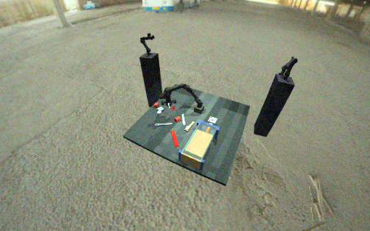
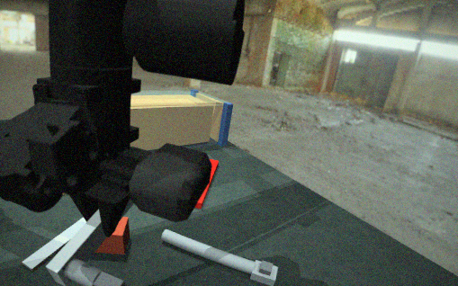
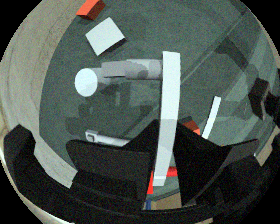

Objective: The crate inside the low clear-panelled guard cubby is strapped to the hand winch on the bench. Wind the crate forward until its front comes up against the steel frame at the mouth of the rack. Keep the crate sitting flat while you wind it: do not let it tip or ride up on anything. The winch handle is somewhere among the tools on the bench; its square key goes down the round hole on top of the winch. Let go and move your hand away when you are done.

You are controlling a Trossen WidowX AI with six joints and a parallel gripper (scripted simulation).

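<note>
My gripper tip is 10 mm to the right of the winch handle, 10 mm below it and 10 mm short of it. Also, from my gripper tip: grey block 160 mm to the right, 140 mm below, 50 mm behind; flat strip 190 mm to the left, 150 mm below; red knob 60 mm to the left, 20 mm ahead, 20 mm above.
</note>
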